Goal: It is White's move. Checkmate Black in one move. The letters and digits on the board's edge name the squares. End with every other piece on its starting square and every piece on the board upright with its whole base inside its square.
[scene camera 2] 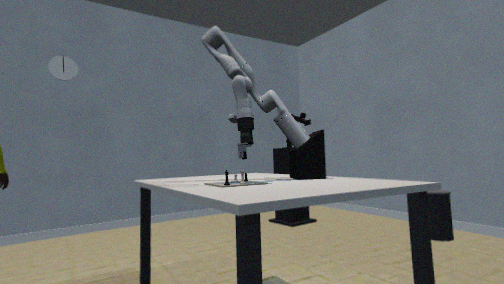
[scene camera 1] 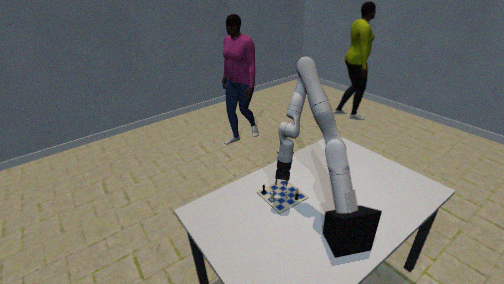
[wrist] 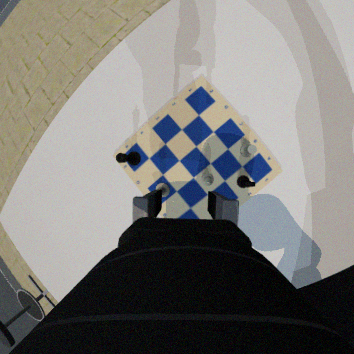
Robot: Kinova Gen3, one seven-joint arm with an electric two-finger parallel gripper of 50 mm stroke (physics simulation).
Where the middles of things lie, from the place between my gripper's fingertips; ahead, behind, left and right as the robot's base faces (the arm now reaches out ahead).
Scene:
I see the chessboard (scene camera 1: 280, 204) 20 mm ahead of my hand, 40 mm to the right of it and 110 mm below it.

